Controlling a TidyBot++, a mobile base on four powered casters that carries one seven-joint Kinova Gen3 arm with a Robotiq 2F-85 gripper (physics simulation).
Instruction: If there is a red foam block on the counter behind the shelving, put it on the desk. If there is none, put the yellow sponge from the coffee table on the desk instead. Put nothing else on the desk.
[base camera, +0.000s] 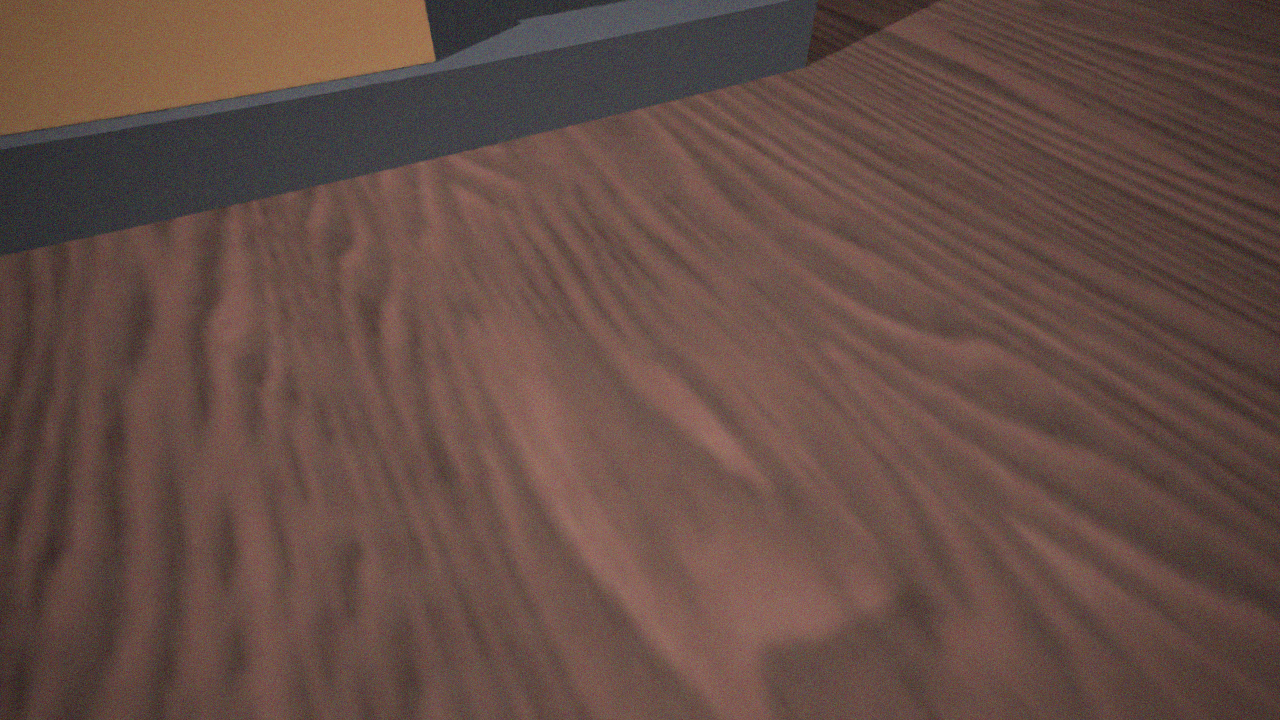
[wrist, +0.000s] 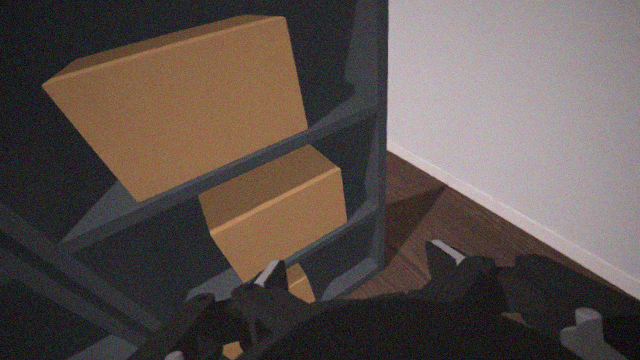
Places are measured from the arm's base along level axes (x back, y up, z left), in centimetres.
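Pixels of known places: gripper, between the fingertips: (wrist: 355, 266).
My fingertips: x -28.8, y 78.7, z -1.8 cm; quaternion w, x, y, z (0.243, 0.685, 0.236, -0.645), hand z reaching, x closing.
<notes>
For each thing: its middle in the pictures, then the offset to it from my fingertips. "spot": a spot on its surface instead. Level surfaces: height alone.
- large box, middle of its body: (wrist: 197, 95) dx -57.8, dy -5.8, dz +29.6 cm
- smaller box, middle of its body: (wrist: 274, 204) dx -61.6, dy -51.5, dz +21.8 cm
- bottom box, a spot on its surface: (base camera: 205, 58) spot: dx -40.8, dy -107.5, dz +31.3 cm
- Dark wooden floor, height of its surface: dy -118.3 cm
The dark grey shelving (base camera: 375, 120) (wrist: 382, 150) stands in front of me; its bottom board shows at the top left of the base camera view, and its shelves fill the left half of the wrist view. My gripper (wrist: 355, 266) is open, its two fingertips wide apart with nothing between them, in front of the shelving's lower right corner in the wrist view. The counter, the red foam block, the coffee table, the yellow sponge and the desk do not show in either view.
Orange-brown boxes stand on the shelves: a large box (wrist: 190, 110), a smaller box (wrist: 285, 215) below it, and a bottom box (base camera: 205, 58). A pale wall (wrist: 515, 100) with a white baseboard (wrist: 500, 215) runs right of the shelving. Dark wooden floor (base camera: 671, 402) (wrist: 417, 220) lies between them.
</notes>
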